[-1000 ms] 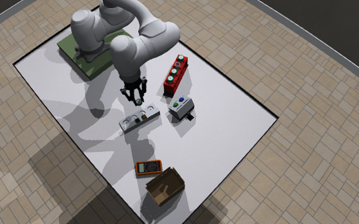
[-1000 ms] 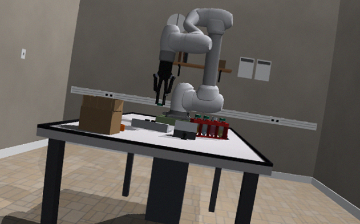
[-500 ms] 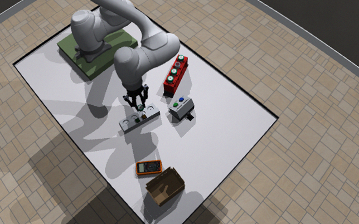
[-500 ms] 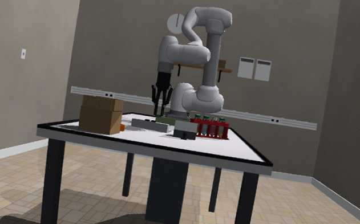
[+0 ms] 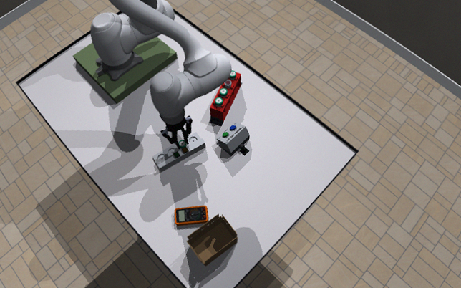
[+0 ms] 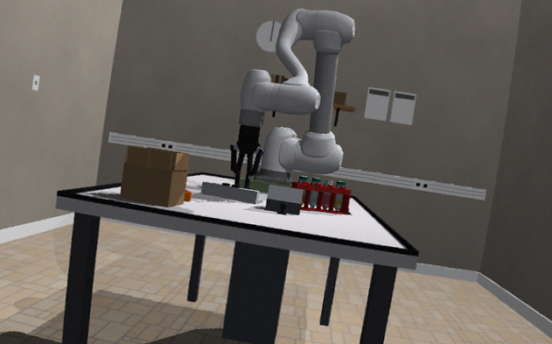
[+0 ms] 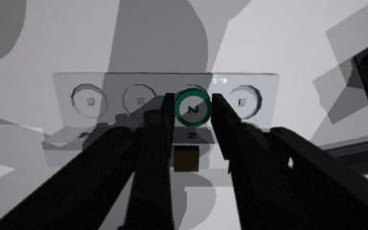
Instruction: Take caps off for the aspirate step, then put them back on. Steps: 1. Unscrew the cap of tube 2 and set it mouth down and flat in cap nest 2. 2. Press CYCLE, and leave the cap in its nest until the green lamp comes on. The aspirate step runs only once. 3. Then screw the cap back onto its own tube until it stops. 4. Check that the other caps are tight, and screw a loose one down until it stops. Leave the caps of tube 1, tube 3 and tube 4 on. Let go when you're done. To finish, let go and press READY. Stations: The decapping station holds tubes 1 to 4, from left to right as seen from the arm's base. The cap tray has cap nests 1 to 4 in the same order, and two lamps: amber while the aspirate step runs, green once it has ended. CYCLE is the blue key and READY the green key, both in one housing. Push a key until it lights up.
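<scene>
Right now my hand is 20 cm to the right of the blue key, 11 cm short of it and 1 cm below it. Also, from my hand: orange multimeter (26 cm ahead, 18 cm to the right, 4 cm below); then grey key housing (18 cm to the left, 13 cm ahead, 1 cm below); then green key (15 cm to the left, 11 cm ahead, 1 cm above).
</scene>
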